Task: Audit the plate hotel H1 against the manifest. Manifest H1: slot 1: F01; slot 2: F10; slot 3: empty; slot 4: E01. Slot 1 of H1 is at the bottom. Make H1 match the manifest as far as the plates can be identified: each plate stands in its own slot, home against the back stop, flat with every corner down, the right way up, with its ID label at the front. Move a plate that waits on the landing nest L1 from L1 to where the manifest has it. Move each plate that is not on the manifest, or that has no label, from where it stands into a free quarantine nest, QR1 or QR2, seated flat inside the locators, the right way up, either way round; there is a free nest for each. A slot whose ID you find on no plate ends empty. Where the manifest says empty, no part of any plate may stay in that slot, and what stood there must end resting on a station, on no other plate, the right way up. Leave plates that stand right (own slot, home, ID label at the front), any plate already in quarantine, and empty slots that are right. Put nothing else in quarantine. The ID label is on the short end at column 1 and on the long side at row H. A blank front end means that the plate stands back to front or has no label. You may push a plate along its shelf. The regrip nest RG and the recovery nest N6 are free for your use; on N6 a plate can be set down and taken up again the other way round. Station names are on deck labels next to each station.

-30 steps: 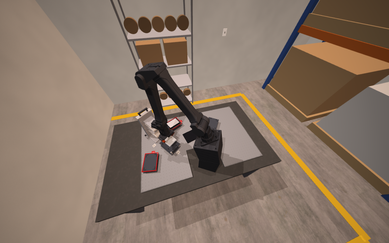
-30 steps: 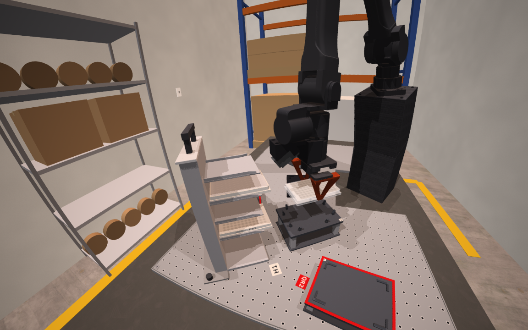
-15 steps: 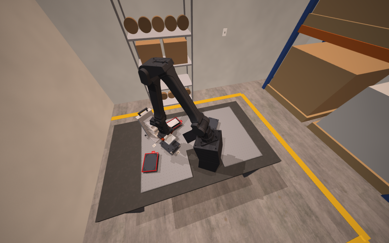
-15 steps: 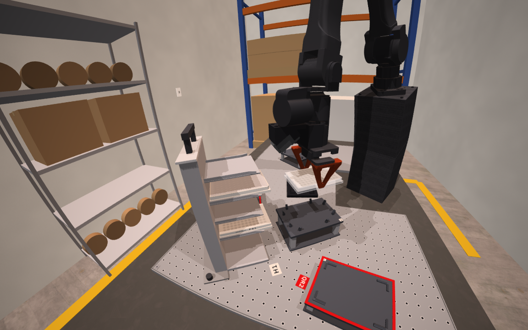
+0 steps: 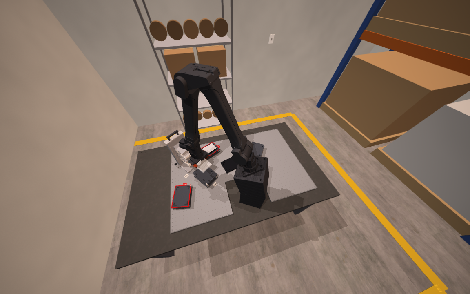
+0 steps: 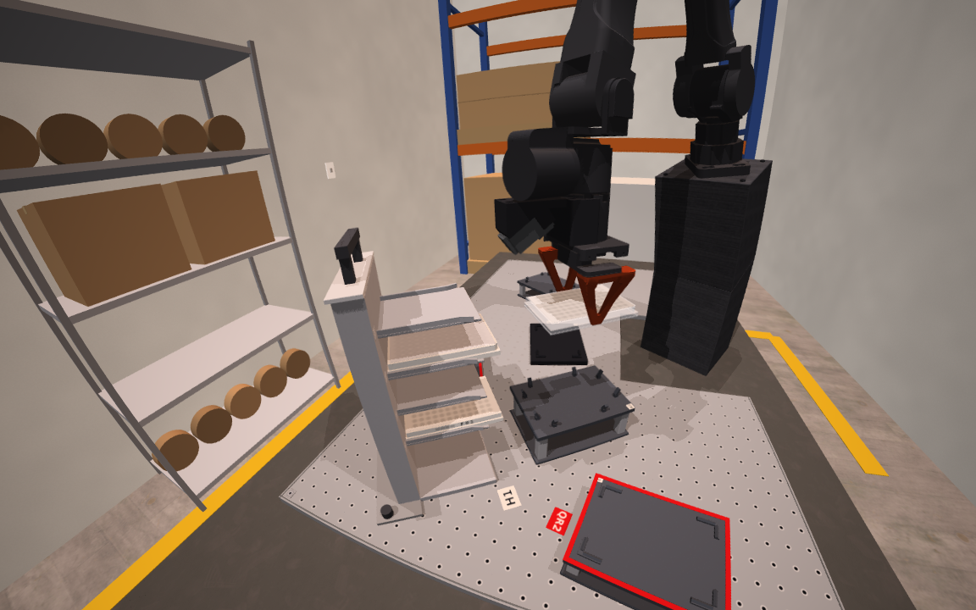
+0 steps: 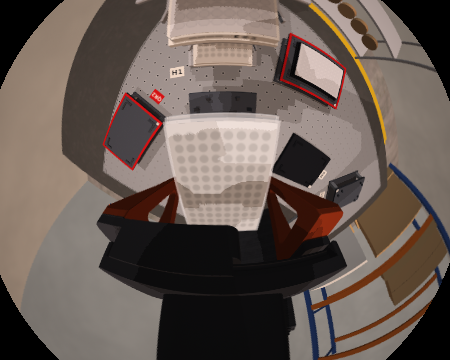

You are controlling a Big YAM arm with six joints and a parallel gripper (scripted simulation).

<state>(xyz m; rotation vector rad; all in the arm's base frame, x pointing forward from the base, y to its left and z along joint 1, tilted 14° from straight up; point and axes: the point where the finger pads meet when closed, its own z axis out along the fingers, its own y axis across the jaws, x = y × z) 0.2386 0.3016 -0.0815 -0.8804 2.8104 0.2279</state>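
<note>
The quarantine nest QR2 lies 190 mm to the left of my hand, 190 mm below it and 120 mm behind it. Also, from my hand: H1 deck label: 220 mm below, 160 mm to the left, 50 mm ahead; plate hotel H1: 220 mm ahead, 150 mm to the left, 70 mm below; dark regrip nest: 170 mm below.
</note>
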